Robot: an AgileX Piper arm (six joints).
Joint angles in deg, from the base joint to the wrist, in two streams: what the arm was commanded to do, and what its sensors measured. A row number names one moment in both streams.
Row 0, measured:
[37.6 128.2 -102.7 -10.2 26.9 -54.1]
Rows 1 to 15, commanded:
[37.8 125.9 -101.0 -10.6 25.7 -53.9]
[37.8 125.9 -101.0 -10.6 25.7 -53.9]
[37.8 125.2 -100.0 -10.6 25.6 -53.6]
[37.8 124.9 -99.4 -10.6 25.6 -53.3]
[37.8 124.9 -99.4 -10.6 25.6 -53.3]
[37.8 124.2 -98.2 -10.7 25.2 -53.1]
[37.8 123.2 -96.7 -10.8 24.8 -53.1]
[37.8 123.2 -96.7 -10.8 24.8 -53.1]
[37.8 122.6 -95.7 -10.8 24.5 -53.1]
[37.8 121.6 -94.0 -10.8 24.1 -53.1]
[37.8 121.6 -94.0 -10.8 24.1 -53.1]
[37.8 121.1 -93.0 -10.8 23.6 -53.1]
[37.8 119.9 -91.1 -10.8 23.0 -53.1]
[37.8 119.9 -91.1 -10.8 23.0 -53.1]
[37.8 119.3 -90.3 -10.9 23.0 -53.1]
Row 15, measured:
[37.6 120.8 -91.5 -10.5 23.6 -53.7]
